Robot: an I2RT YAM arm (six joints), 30 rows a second.
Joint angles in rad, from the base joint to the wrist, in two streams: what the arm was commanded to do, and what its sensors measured. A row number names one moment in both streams.
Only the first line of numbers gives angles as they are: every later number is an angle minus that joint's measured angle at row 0.
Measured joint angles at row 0:
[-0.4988, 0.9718, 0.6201, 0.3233, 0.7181, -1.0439]
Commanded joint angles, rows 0 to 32:
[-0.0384, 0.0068, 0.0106, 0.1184, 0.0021, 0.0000]
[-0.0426, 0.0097, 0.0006, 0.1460, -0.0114, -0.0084]
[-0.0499, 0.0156, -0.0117, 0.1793, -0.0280, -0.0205]
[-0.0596, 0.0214, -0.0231, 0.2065, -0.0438, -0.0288]
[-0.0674, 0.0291, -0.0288, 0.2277, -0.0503, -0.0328]
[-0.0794, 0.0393, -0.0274, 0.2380, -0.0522, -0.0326]
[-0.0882, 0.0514, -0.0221, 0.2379, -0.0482, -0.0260]
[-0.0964, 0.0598, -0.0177, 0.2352, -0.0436, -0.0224]
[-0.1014, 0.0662, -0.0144, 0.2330, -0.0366, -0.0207]
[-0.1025, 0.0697, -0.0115, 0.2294, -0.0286, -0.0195]
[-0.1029, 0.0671, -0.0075, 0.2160, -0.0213, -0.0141]
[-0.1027, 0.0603, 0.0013, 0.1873, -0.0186, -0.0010]
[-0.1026, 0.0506, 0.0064, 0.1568, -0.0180, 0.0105]
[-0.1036, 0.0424, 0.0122, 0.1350, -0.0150, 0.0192]
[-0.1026, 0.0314, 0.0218, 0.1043, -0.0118, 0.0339]
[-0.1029, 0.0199, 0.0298, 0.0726, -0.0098, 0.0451]
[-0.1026, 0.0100, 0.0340, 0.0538, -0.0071, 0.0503]
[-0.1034, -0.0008, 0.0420, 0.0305, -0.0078, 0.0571]
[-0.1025, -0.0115, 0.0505, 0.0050, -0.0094, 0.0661]
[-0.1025, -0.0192, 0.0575, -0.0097, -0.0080, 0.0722]
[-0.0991, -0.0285, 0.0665, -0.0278, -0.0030, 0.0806]
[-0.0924, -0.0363, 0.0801, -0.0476, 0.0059, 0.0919]
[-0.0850, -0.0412, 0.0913, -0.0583, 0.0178, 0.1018]
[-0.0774, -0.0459, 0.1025, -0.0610, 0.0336, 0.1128]
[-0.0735, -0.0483, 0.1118, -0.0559, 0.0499, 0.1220]
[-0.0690, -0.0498, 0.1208, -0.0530, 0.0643, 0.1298]
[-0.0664, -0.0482, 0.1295, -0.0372, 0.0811, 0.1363]
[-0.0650, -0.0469, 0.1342, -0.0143, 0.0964, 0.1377]
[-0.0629, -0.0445, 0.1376, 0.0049, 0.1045, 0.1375]
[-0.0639, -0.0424, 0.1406, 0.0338, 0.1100, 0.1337]
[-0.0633, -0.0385, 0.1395, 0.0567, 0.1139, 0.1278]
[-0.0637, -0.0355, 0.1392, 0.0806, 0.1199, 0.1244]
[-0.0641, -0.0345, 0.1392, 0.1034, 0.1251, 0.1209]
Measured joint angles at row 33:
[-0.0465, 0.0076, 0.0610, -0.0973, -0.0732, 0.1247]
